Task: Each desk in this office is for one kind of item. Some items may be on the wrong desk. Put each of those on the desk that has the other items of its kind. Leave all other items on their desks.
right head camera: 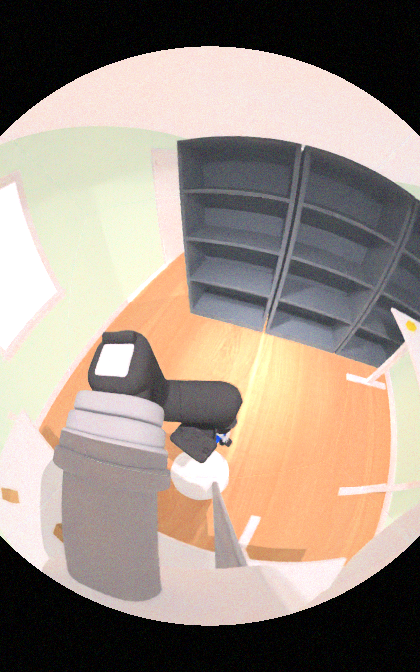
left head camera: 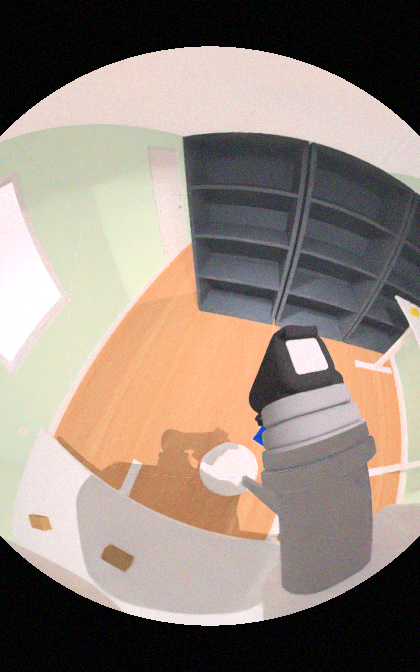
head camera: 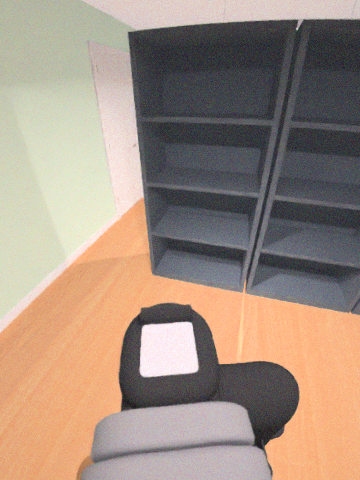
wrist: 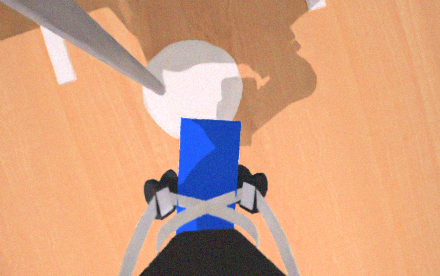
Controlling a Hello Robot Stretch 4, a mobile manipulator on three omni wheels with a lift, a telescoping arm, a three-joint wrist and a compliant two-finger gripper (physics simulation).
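Pixels of known places: gripper, between the fingertips: (wrist: 206, 182); robot's base, origin of its link: (wrist: 194, 94).
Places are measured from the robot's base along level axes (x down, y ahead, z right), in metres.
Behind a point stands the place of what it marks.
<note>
My gripper (right head camera: 224, 440) (wrist: 206, 182) @[x -0.985, y 0.173, z 0.086 m] is shut on a blue block (wrist: 210, 155) @[x -1.039, y 0.149, z 0.063 m] (right head camera: 219, 439), held above the wooden floor. The block's long end points away from the palm in the wrist view; a small blue part shows beside the arm in the left head view. Two brown blocks (left head camera: 40, 522) (left head camera: 117, 558) lie apart on a white desk (left head camera: 30, 490) at lower left; the arm partly hides one in the right head view. A yellow item (left head camera: 414, 311) (right head camera: 411, 325) lies on another white desk (left head camera: 403, 306) (right head camera: 415, 345) at the right edge, which is cut off.
Tall dark shelf units (head camera: 210, 120) @[x -1.404, y 1.565, z 0.322 m] (left head camera: 245, 188) (right head camera: 235, 193) stand ahead, with a pale door (head camera: 117, 125) @[x -1.223, y 3.319, z -0.549 m] to their left. A white round disc (left head camera: 229, 469) (right head camera: 200, 480) (wrist: 190, 95) @[x -0.187, y 0.014, z 0.022 m] is low beside the arm. White desk feet (right head camera: 365, 381) (right head camera: 250, 530) stand on the floor.
</note>
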